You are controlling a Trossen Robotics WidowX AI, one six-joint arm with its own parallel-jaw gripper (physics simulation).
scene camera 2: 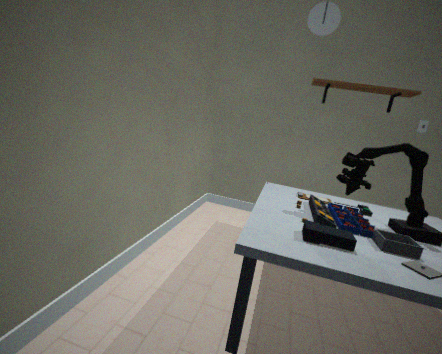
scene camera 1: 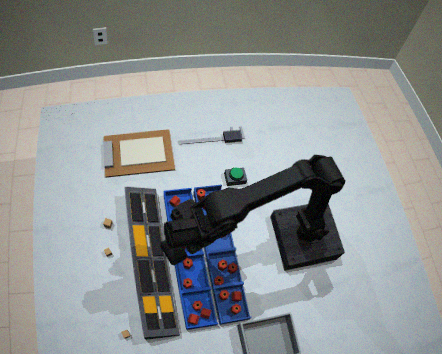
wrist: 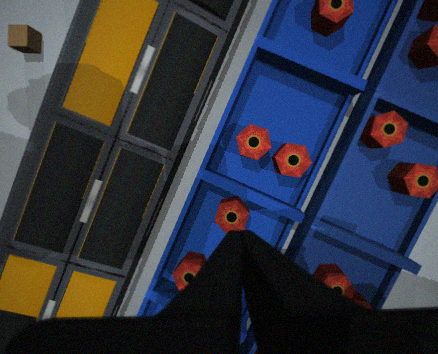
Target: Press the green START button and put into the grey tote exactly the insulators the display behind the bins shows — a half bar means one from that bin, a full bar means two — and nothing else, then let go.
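Note:
My gripper is shut and empty, raised above the blue bins. Below it in the wrist view, two red insulators stand upright in one display-side bin; others lie in neighbouring bins. The display shows one full yellow bar in the second row's left cell and half bars in both bottom cells; its other cells are dark. The green START button is beyond the bins. The grey tote shows bare floor where visible.
A clipboard and a caliper lie beyond the bins. Small wooden cubes lie outside the display. A black box and a flat plate are near the table edge in scene camera 2.

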